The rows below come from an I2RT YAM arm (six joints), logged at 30 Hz.
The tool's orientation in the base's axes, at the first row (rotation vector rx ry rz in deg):
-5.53 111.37 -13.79
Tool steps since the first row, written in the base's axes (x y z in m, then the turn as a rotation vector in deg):
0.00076 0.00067 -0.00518 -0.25 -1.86 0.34
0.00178 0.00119 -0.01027 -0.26 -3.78 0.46
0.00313 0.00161 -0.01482 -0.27 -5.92 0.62
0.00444 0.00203 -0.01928 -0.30 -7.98 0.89
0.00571 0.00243 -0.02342 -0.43 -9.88 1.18
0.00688 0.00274 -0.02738 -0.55 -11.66 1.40
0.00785 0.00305 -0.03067 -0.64 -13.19 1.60
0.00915 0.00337 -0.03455 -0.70 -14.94 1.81
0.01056 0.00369 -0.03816 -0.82 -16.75 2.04
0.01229 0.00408 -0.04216 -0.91 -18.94 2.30
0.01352 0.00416 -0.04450 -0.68 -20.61 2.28
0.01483 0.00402 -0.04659 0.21 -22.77 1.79
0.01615 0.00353 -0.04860 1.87 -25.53 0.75
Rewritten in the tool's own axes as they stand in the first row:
0.00430 0.00179 0.00248 0.12 -1.90 -0.13
0.00844 0.00344 0.00519 0.36 -3.80 0.06
0.01199 0.00488 0.00803 0.61 -5.92 0.25
0.01547 0.00630 0.01079 0.75 -7.99 0.38
0.01868 0.00763 0.01341 0.88 -9.91 0.39
0.02178 0.00884 0.01587 1.04 -11.70 0.42
0.02435 0.00989 0.01792 1.17 -13.24 0.45
0.02733 0.01109 0.02048 1.32 -15.00 0.53
0.03001 0.01223 0.02304 1.49 -16.82 0.56
0.03293 0.01355 0.02603 1.68 -19.02 0.65
0.03457 0.01418 0.02800 1.91 -20.63 1.07
0.03600 0.01455 0.02998 2.41 -22.59 2.34
0.03742 0.01456 0.03198 3.23 -24.99 4.59

